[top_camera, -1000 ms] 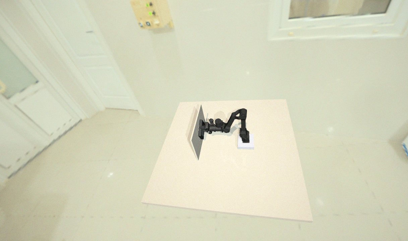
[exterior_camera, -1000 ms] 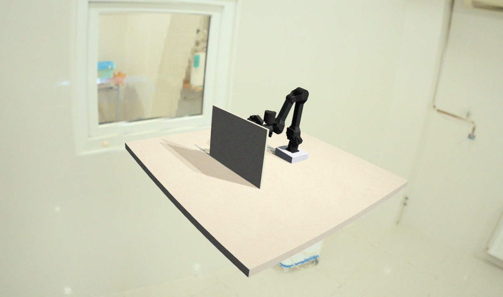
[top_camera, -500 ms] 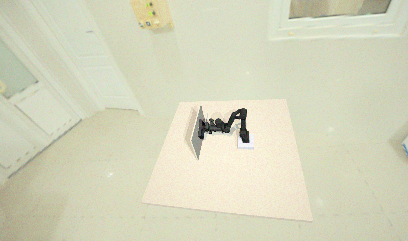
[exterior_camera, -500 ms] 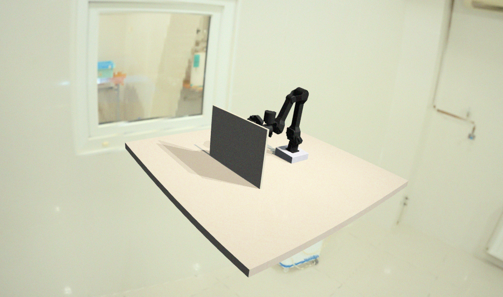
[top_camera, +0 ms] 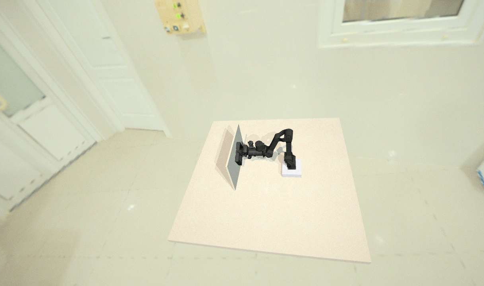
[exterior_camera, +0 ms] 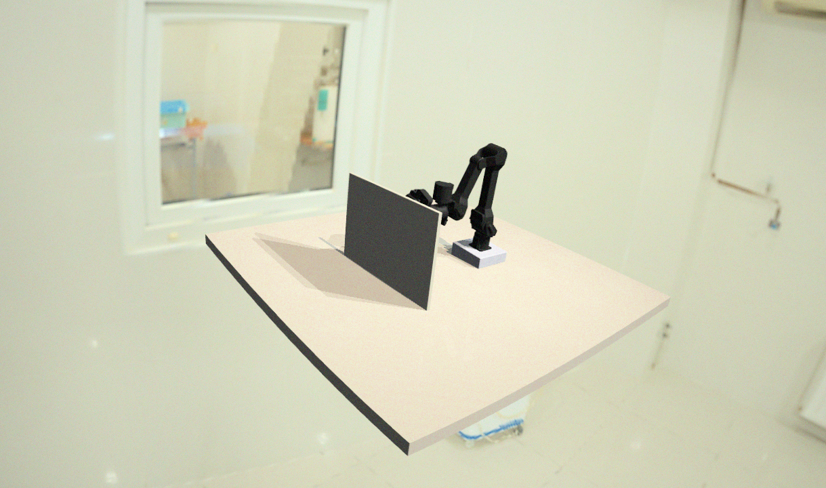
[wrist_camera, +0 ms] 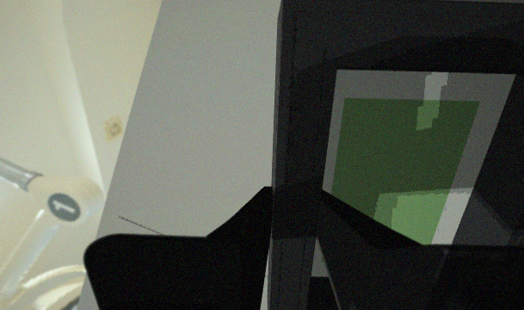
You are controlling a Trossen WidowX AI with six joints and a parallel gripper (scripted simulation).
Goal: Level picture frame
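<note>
Right now the picture frame is 20 mm to the right of my gripper tip and 50 mm below it. From my gripper tip the other things lie so: wall panel 10 mm ahead, 10 mm to the right, 60 mm below.
</note>
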